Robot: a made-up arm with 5 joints. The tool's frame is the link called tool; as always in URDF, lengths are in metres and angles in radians. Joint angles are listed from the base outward.
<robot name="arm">
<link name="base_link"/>
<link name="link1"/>
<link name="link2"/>
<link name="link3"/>
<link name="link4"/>
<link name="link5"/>
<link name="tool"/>
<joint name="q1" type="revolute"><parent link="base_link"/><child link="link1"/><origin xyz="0.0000 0.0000 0.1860" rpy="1.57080 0.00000 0.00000"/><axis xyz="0 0 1"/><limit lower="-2.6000" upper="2.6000"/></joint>
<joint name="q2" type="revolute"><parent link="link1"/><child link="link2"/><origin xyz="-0.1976 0.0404 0.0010" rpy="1.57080 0.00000 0.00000"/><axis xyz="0 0 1"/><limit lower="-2.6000" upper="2.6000"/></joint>
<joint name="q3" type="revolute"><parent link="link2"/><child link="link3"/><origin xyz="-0.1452 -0.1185 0.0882" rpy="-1.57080 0.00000 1.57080"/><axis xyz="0 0 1"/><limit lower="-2.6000" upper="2.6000"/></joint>
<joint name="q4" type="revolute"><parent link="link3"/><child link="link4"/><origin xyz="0.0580 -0.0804 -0.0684" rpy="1.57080 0.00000 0.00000"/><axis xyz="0 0 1"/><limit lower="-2.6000" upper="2.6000"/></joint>
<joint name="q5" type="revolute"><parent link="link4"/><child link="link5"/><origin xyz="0.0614 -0.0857 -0.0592" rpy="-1.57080 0.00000 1.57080"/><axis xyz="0 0 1"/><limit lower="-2.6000" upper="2.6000"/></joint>
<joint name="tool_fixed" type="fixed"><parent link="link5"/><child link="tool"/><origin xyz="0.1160 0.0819 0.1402" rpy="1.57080 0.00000 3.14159"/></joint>
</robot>
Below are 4 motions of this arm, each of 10 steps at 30 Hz.
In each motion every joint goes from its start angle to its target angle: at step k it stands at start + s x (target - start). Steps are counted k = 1, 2, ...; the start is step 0. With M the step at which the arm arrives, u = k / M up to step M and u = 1 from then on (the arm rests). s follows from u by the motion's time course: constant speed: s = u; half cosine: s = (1 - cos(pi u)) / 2; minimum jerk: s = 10 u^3 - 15 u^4 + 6 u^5.
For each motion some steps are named. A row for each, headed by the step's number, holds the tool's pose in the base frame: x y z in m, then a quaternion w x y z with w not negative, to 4 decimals.
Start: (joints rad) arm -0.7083 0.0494 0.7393 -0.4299 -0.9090
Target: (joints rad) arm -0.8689 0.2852 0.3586 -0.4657 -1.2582
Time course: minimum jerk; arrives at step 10
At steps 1, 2, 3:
1: -0.3230 0.0778 0.3455 0.9203 -0.1134 -0.0072 0.3743
2: -0.3224 0.0790 0.3450 0.9244 -0.1053 -0.0117 0.3663
3: -0.3212 0.0816 0.3438 0.9327 -0.0890 -0.0219 0.3488

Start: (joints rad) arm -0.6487 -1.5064 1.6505 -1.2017 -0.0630
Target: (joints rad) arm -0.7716 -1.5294 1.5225 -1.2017 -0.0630
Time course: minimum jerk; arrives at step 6
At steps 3, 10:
3: -0.2782 -0.1546 0.4433 0.1750 -0.3932 -0.0597 0.9007
10: -0.2553 -0.1569 0.4583 0.1774 -0.3349 -0.0543 0.9238

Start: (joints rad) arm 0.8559 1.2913 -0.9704 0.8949 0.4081
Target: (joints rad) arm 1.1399 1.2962 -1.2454 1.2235 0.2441
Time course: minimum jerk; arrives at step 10
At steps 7, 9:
7: -0.0461 0.0121 0.0152 0.2367 0.9284 -0.1419 -0.2488
9: -0.0328 0.0118 0.0124 0.2159 0.9416 -0.1276 -0.2249

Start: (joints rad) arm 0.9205 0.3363 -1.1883 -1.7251 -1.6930
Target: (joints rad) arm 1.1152 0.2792 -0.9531 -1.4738 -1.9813
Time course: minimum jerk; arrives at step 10
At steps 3, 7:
3: -0.0368 0.2745 -0.1203 0.3021 -0.4711 0.7392 -0.3746
7: -0.0064 0.2817 -0.1195 0.3279 -0.4777 0.7411 -0.3393

